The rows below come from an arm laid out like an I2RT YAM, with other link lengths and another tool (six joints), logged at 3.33 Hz.
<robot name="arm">
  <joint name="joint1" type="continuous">
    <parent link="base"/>
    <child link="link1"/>
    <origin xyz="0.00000 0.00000 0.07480" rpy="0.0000 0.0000 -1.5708"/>
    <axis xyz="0 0 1"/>
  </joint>
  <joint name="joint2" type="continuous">
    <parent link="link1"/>
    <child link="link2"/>
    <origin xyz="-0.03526 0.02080 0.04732" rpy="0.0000 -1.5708 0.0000"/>
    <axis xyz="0 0 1"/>
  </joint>
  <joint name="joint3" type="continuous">
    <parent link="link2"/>
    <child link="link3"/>
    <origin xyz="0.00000 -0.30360 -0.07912" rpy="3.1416 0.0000 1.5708"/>
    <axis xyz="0 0 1"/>
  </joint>
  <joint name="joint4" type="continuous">
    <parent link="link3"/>
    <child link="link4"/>
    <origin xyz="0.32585 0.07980 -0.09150" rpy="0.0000 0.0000 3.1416"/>
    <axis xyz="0 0 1"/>
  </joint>
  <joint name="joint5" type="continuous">
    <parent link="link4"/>
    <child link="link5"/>
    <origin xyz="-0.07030 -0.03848 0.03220" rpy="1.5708 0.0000 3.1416"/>
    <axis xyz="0 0 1"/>
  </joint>
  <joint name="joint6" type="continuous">
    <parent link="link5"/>
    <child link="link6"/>
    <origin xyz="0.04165 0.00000 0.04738" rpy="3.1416 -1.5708 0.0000"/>
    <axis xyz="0 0 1"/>
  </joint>
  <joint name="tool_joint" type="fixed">
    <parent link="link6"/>
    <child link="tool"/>
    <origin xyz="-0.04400 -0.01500 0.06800" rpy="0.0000 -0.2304 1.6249"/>
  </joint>
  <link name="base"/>
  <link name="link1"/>
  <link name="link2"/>
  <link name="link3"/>
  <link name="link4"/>
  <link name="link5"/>
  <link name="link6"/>
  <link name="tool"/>
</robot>
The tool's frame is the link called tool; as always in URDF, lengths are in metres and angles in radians. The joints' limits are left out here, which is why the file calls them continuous.
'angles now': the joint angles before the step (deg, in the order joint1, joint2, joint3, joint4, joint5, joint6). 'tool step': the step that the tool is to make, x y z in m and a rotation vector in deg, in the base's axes. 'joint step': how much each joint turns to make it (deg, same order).
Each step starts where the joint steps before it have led.
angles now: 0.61 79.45 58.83 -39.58 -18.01 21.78
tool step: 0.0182 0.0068 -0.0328 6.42 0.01 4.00
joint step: -1.41 5.01 -1.54 5.90 -8.25 -1.67
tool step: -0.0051 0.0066 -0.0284 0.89 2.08 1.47
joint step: 0.53 1.57 -2.93 2.20 -1.21 -0.47
